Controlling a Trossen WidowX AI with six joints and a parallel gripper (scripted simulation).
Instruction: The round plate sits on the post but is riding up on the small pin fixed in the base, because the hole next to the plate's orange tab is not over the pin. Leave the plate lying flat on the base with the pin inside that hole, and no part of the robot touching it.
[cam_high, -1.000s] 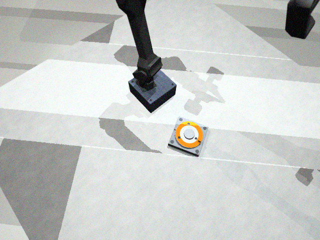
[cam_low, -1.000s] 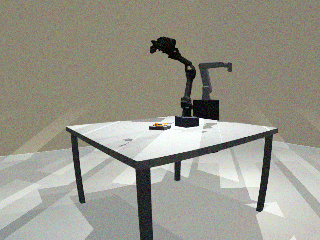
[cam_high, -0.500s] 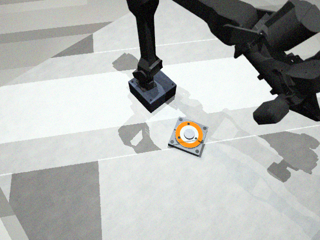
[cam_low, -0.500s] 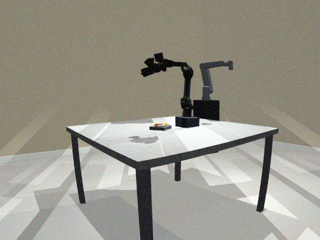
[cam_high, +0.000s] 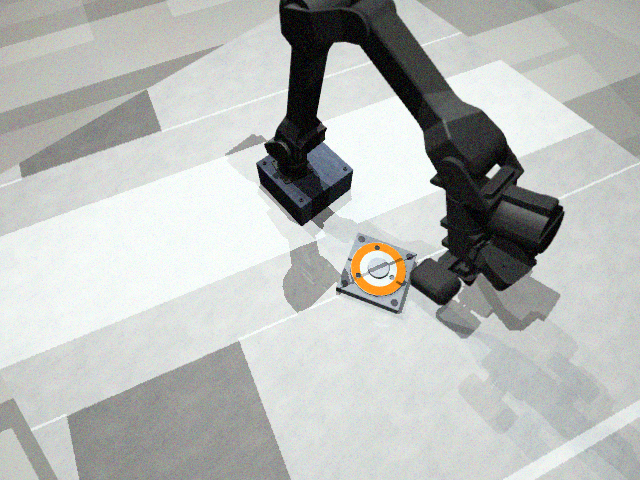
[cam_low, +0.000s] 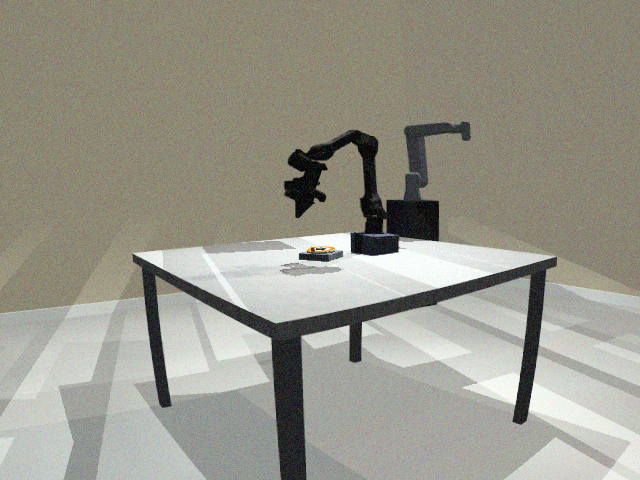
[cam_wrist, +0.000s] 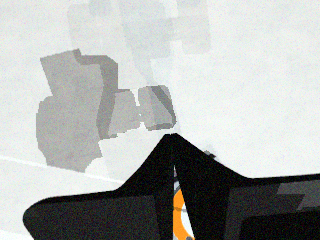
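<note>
The round plate is 10 cm behind my gripper tip, 6 cm to the right of it and 13 cm below it. Round my gripper tip: grey square base 12 cm behind, 7 cm to the right, 14 cm below.
</note>
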